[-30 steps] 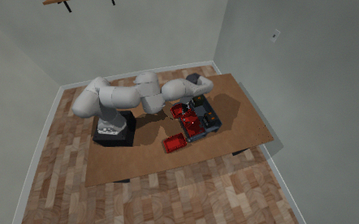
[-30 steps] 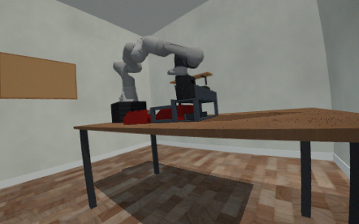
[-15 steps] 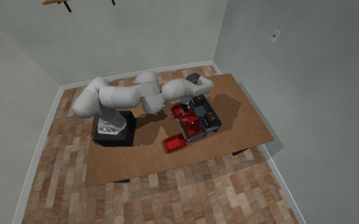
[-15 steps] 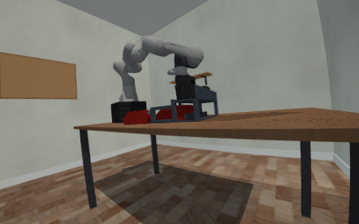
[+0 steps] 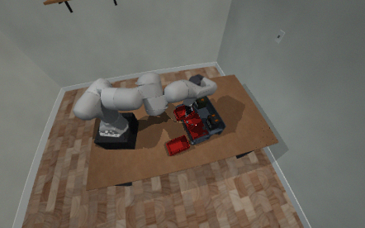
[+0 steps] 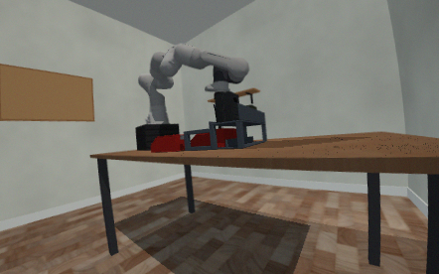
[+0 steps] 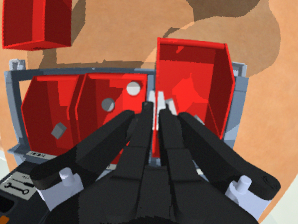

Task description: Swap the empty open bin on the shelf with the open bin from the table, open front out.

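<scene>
The grey shelf lip is 8 cm to the right of my hand, 8 cm below it and 3 cm behind it. Round my hand: black box: 18 cm ahead, 14 cm to the right, 7 cm above.
</scene>
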